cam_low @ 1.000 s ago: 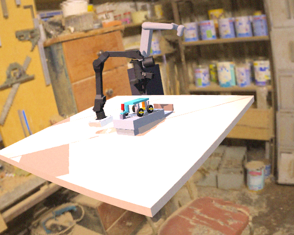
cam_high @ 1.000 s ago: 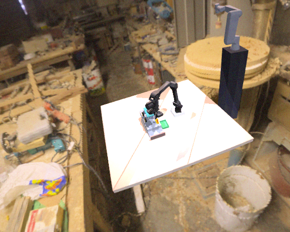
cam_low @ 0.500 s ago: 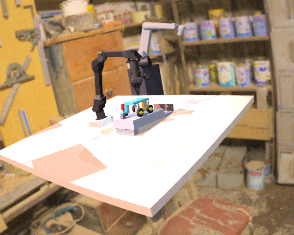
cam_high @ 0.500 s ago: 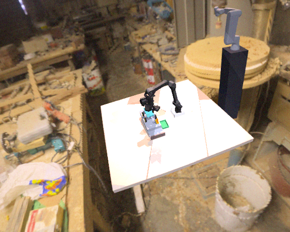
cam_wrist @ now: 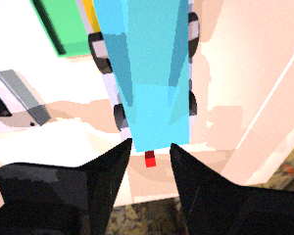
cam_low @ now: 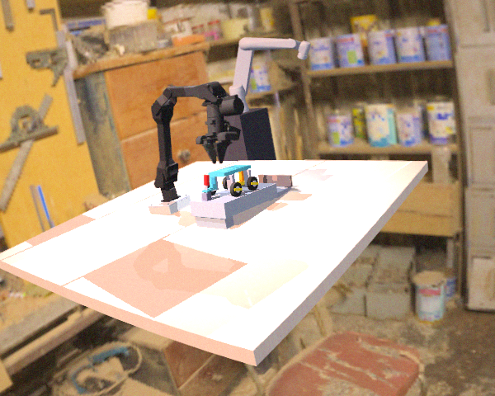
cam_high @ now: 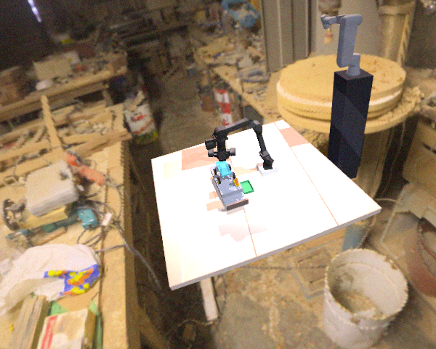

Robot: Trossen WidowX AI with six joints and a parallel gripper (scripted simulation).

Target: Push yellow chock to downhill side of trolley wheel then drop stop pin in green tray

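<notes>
Right now my gripper tip is 7 cm to the left of the red-headed stop pin and 6 cm above it. Also, from my gripper tip: green tray 19 cm below, 13 cm to the left, 13 cm behind; grey ramp 14 cm below, 4 cm to the left, 1 cm ahead; trolley 8 cm below, 4 cm to the left, 1 cm ahead.
</notes>
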